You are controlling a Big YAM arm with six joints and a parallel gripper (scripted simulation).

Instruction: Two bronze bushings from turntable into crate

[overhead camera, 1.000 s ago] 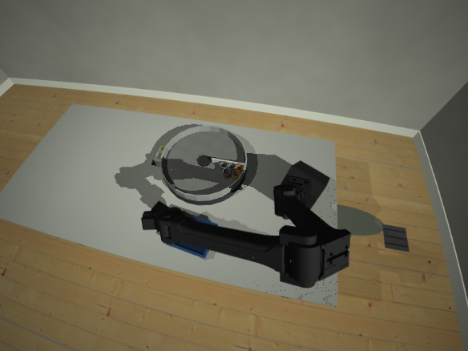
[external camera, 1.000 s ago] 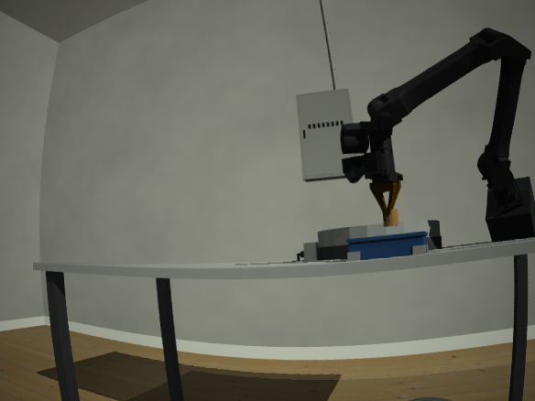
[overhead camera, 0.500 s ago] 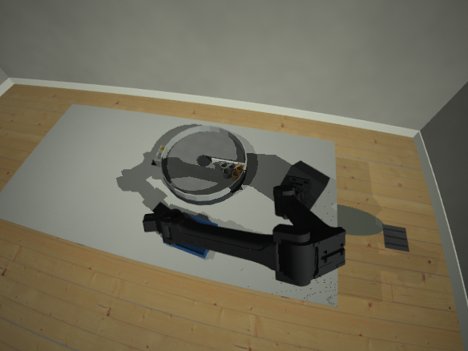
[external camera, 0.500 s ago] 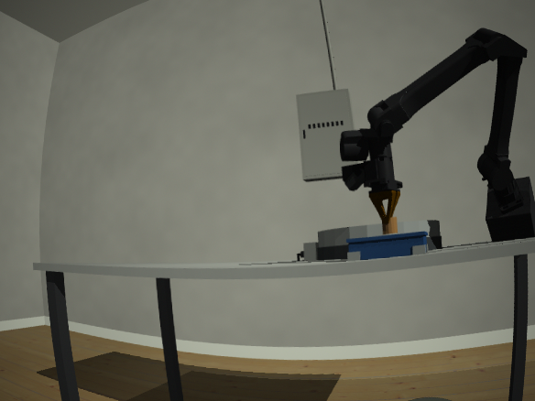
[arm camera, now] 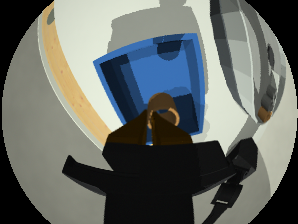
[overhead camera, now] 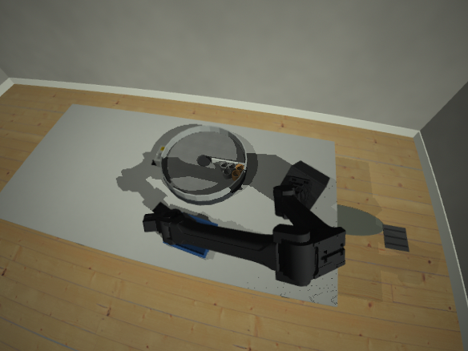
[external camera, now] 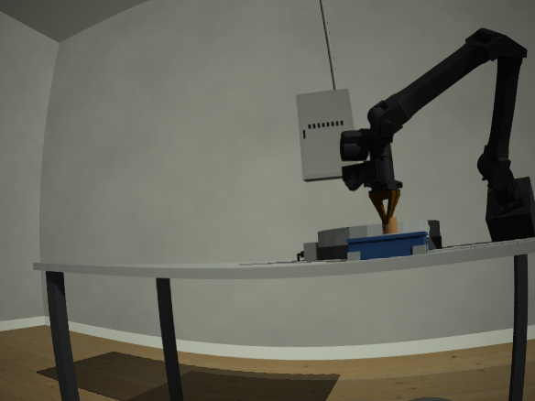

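My hand is 2 cm to the left of the blue crate and 6 cm above it. Round my hand: round grey turntable (12 cm ahead, 36 cm to the right, 3 cm below).
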